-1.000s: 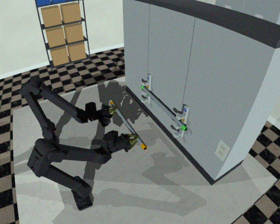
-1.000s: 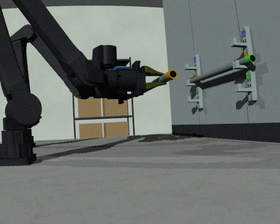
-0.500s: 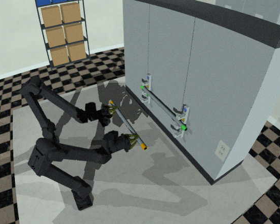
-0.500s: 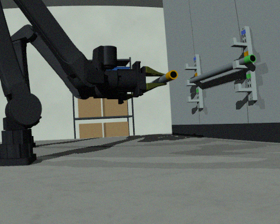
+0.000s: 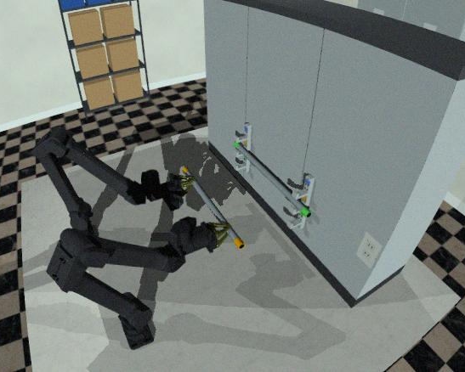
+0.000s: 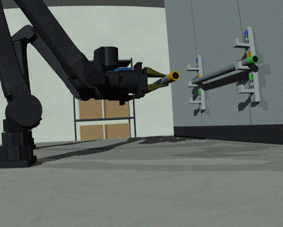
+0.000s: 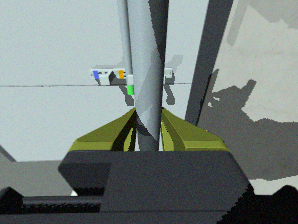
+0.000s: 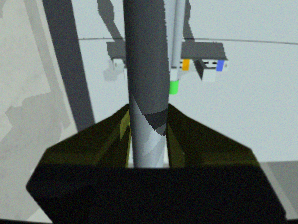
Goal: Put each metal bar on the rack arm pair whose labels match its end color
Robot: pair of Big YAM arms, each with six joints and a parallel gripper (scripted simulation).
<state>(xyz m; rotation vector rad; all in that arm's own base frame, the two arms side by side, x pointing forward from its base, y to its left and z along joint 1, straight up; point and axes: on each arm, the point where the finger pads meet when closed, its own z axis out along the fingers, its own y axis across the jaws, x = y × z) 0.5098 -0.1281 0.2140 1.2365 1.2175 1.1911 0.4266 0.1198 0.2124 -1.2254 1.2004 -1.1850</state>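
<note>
The orange-ended bar is 150 mm to the left of my right hand and 20 mm ahead of it. From my right hand the other things lie so: green-ended bar 270 mm ahead, 100 mm to the left, 50 mm above; then grey cabinet wall 470 mm ahead, 240 mm above, 120 mm to the left; then wall outlet 410 mm to the right, 230 mm ahead, 90 mm above.
</note>
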